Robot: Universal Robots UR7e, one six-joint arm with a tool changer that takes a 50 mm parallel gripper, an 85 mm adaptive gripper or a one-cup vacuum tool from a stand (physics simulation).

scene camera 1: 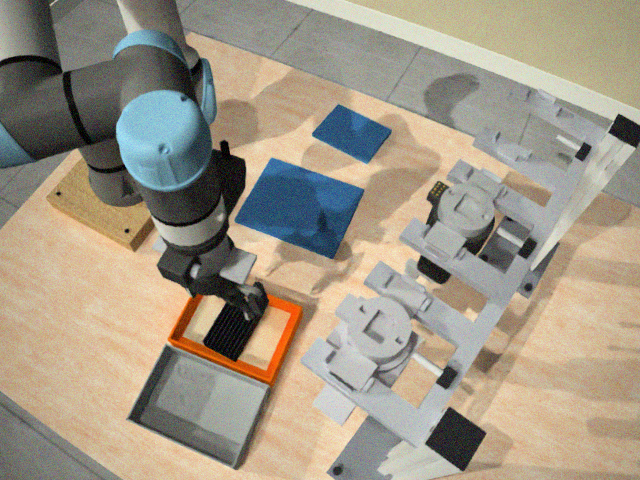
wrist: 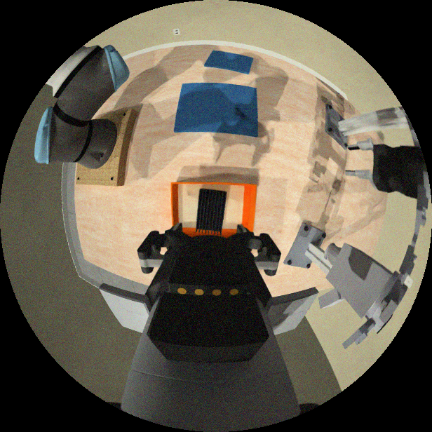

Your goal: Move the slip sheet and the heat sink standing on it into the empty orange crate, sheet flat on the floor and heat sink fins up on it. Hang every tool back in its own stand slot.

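Places are measured from the arm's base along level axes (x back, y down, z right), in millimetres.
Pixels of known places: arm's base, origin of its link: (scene camera 1: 128,175).
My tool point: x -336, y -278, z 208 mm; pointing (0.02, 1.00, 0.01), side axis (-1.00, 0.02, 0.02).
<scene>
For each thing: its top centre in the pictures, then the offset to it from my tool point. "pt": a spot on its surface instead.
- black heat sink, centre of its top: (scene camera 1: 232,323) dz -2, dx +5, dy +278 mm
- orange crate, a spot on its surface: (scene camera 1: 284,343) pt dz -9, dx -84, dy +310 mm
- cream slip sheet, centre of its top: (scene camera 1: 236,324) dz -10, dx +6, dy +308 mm
- large blue plate, centre of its top: (scene camera 1: 300,203) dz -279, dx -8, dy +303 mm
- small blue plate, centre of its top: (scene camera 1: 352,131) dz -494, dx -44, dy +303 mm
- grey tool, centre of its top: (scene camera 1: 372,331) dz +48, dx -219, dy -51 mm
- black-bodied gripper tool, centre of its top: (scene camera 1: 465,201) dz -134, dx -274, dy -51 mm
The black heat sink (scene camera 1: 233,333) (wrist: 211,210) stands fins up inside the orange crate (scene camera 1: 284,343) (wrist: 249,207). Under it a cream slip sheet (scene camera 1: 268,335) (wrist: 234,205) lies flat on the crate floor; its middle is hidden by the heat sink. My gripper (scene camera 1: 254,304) (wrist: 210,232) is open, its fingers spread wider than the heat sink and above it, near the crate. In the scene view the fingers cover the heat sink's upper right end. In the wrist view the gripper body hides the crate's near side.
A grey tray (scene camera 1: 206,405) adjoins the crate. A large blue plate (scene camera 1: 299,206) (wrist: 215,107) and a small blue plate (scene camera 1: 351,131) (wrist: 229,61) lie behind. The tool stand (scene camera 1: 509,289) at the right holds a grey tool (scene camera 1: 379,330) and a black-bodied gripper tool (scene camera 1: 465,209) (wrist: 397,170).
</scene>
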